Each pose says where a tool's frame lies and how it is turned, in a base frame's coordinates. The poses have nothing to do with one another.
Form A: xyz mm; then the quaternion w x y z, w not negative.
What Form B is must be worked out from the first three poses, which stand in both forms.
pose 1, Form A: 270 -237 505 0.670 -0.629 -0.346 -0.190
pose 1, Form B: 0.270 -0.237 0.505 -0.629 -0.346 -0.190 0.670
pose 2, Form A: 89 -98 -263 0.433 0.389 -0.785 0.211
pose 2, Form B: 0.089 -0.098 -0.263 0.389 -0.785 0.211 0.433
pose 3, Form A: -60 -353 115 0.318 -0.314 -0.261 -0.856
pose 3, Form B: -0.060 -0.353 0.115 -0.314 -0.261 -0.856 0.318
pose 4, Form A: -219 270 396 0.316 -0.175 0.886 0.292
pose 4, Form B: -0.219 0.270 0.396 -0.175 0.886 0.292 0.316
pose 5, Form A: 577 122 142 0.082 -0.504 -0.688 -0.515
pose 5, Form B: 0.577 0.122 0.142 -0.504 -0.688 -0.515 0.082
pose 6, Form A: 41 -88 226 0.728 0.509 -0.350 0.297
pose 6, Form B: 0.041 -0.088 0.226 0.509 -0.350 0.297 0.728
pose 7, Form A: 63 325 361 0.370 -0.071 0.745 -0.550
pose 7, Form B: 0.063 0.325 0.361 -0.071 0.745 -0.550 0.370
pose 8, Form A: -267 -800 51 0.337 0.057 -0.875 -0.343
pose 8, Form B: -0.267 -0.800 0.051 0.057 -0.875 -0.343 0.337
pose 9, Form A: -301 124 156 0.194 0.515 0.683 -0.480
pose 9, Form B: -0.301 0.124 0.156 0.515 0.683 -0.480 0.194
